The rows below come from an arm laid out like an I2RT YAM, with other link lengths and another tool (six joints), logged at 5 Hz.
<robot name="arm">
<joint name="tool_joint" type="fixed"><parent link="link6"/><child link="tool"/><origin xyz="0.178 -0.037 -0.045" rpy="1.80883 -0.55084 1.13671"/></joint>
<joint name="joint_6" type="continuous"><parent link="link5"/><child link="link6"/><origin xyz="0.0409 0 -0.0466" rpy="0 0 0"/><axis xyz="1 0 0"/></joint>
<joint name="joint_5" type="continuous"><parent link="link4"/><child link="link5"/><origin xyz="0.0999 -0.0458 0.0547" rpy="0 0 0"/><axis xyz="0 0 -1"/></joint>
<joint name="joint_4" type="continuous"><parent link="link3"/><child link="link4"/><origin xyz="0.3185 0.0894 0.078" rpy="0 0 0"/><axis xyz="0 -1 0"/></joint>
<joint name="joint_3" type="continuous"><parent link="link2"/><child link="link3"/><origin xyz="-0.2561 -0.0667 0" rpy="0 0 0"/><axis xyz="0 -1 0"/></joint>
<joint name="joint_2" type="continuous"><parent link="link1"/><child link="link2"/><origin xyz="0.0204 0.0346 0.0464" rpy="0 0 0"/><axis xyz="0 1 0"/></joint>
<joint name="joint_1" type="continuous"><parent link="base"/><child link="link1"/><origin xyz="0 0 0.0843" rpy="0 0 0"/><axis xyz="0 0 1"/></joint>
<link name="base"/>
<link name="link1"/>
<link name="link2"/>
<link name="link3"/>
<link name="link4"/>
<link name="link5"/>
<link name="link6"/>
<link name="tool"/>
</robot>
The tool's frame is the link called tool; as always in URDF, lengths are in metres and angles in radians. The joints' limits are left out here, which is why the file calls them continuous.
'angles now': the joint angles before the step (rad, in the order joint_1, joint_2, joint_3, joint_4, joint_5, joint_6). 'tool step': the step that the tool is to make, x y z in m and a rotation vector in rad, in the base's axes. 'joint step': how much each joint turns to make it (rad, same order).
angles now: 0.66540 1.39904 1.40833 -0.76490 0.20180 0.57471
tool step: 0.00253 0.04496 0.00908 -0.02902 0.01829 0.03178
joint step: 0.07936 0.16521 0.20119 -0.07459 0.04116 0.02661
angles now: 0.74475 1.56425 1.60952 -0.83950 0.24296 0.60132
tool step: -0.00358 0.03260 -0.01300 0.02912 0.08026 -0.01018
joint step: 0.02888 0.12638 0.12928 -0.05983 -0.02943 0.08271
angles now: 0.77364 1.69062 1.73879 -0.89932 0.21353 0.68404
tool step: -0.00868 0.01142 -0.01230 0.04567 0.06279 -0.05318
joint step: 0.00866 0.03046 0.01609 -0.01837 -0.01845 0.09876
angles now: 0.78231 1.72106 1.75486 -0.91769 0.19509 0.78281
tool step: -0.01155 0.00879 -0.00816 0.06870 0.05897 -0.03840
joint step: -0.00131 -0.01281 -0.03173 0.01059 -0.04669 0.08702
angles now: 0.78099 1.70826 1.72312 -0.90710 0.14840 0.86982
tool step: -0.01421 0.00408 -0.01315 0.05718 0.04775 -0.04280
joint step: 0.00360 -0.04188 -0.08406 0.03751 -0.02886 0.08338
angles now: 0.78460 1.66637 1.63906 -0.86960 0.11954 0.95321
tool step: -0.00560 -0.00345 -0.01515 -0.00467 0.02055 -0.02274
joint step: 0.00291 -0.01281 -0.05091 0.01693 0.00694 0.02734
